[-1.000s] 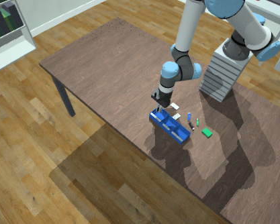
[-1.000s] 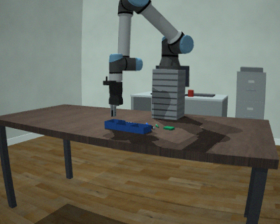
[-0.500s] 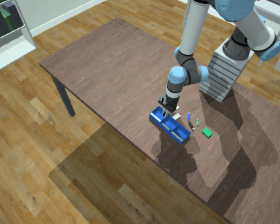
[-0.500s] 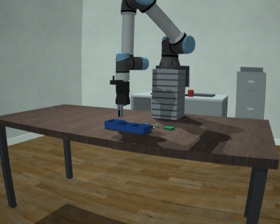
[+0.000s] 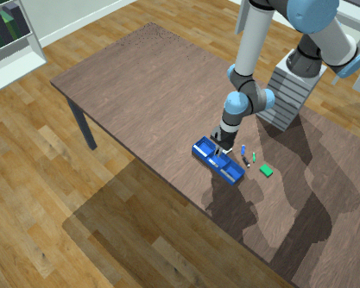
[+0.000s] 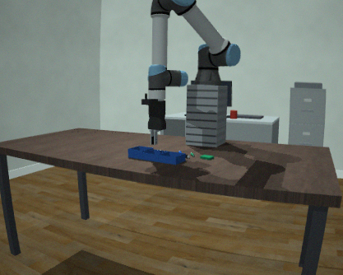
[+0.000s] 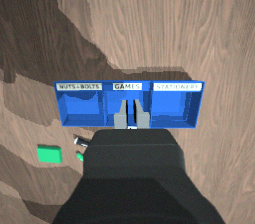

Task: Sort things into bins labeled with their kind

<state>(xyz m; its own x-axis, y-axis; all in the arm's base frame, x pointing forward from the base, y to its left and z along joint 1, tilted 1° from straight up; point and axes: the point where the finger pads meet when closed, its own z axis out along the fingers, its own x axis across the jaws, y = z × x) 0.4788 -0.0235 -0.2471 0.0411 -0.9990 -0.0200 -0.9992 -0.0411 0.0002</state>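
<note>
The blue three-part bin lies 6 cm below my hand, 1 cm to the left of it and 1 cm behind it. The rest, counted from my hand: blue cylinder: 15 cm behind, 8 cm below, 5 cm to the left; then black cylinder: 11 cm behind, 10 cm to the left, 8 cm below; then green cylinder: 15 cm behind, 11 cm to the left, 8 cm below.
</note>
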